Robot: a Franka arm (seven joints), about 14 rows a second.
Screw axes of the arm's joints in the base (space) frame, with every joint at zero. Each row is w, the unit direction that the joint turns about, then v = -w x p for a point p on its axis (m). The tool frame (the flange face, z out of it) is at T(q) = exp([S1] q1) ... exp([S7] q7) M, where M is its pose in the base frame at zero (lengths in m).
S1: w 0 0 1 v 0.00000 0.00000 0.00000
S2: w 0 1 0 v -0.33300 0.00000 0.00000
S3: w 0 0 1 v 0.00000 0.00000 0.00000
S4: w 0 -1 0 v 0.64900 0.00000 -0.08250
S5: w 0 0 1 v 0.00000 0.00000 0.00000
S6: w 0 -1 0 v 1.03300 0.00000 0.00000
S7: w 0 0 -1 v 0.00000 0.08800 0.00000
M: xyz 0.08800 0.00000 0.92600 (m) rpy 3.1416 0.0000 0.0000 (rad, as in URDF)
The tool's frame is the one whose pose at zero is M.
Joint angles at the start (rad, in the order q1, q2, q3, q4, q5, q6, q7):
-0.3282, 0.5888, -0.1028, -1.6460, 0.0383, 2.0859, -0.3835
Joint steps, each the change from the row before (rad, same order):
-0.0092, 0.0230, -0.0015, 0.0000, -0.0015, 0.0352, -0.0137
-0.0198, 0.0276, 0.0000, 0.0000, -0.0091, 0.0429, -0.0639
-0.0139, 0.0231, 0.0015, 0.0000, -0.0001, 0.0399, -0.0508
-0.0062, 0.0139, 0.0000, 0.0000, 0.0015, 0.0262, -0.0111
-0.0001, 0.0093, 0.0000, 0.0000, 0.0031, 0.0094, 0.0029
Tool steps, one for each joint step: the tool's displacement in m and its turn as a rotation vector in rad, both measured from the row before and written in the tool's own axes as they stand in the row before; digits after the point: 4 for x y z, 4 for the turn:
0.0014, 0.0080, 0.0124, -0.0076, 0.0100, -0.0043
-0.0009, 0.0141, 0.0152, -0.0136, 0.0100, -0.0498
-0.0003, 0.0089, 0.0125, -0.0078, 0.0143, -0.0390
0.0000, 0.0045, 0.0073, -0.0057, 0.0107, -0.0045
0.0005, 0.0001, 0.0055, 0.0012, 0.0009, 0.0046

